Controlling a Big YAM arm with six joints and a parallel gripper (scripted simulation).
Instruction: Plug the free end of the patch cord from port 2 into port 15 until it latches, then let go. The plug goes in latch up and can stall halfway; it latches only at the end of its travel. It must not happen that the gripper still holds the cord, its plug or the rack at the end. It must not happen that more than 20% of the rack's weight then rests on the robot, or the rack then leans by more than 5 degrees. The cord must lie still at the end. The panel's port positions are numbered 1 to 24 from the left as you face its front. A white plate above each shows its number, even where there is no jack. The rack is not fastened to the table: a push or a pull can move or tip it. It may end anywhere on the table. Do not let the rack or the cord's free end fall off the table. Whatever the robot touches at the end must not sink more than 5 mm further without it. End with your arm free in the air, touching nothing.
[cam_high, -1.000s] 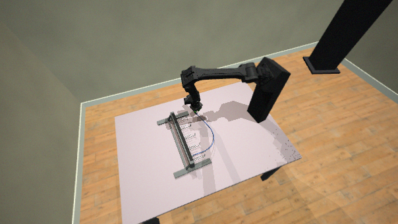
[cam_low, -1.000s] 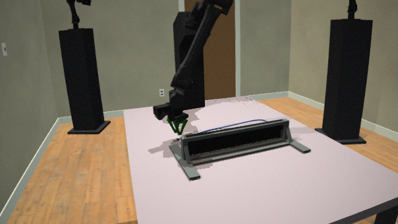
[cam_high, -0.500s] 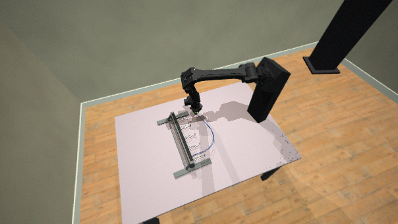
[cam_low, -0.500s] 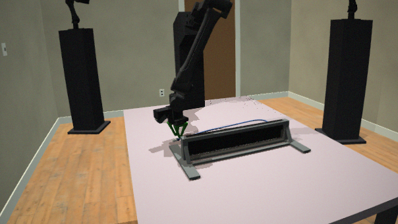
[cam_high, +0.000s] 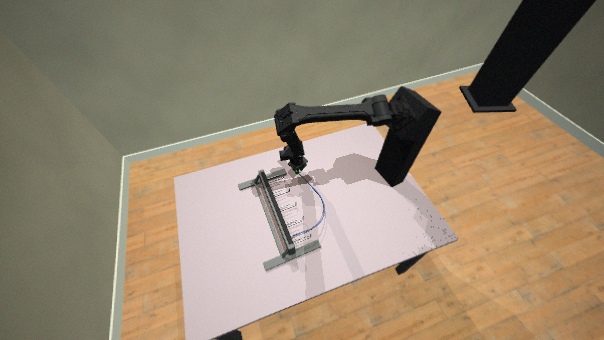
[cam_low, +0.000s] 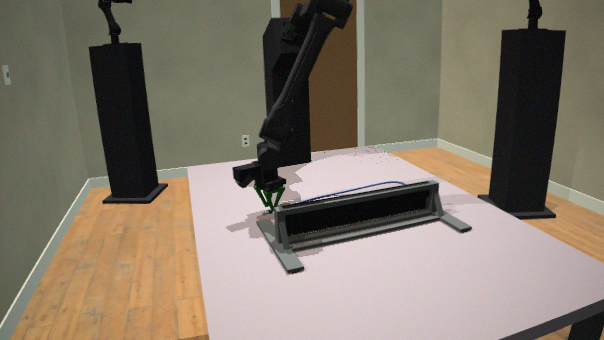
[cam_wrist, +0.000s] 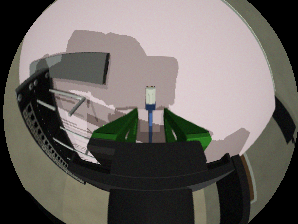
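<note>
Now: hand 1 cm short of the plug, 2 cm to the left of it and 2 cm above it.
</note>
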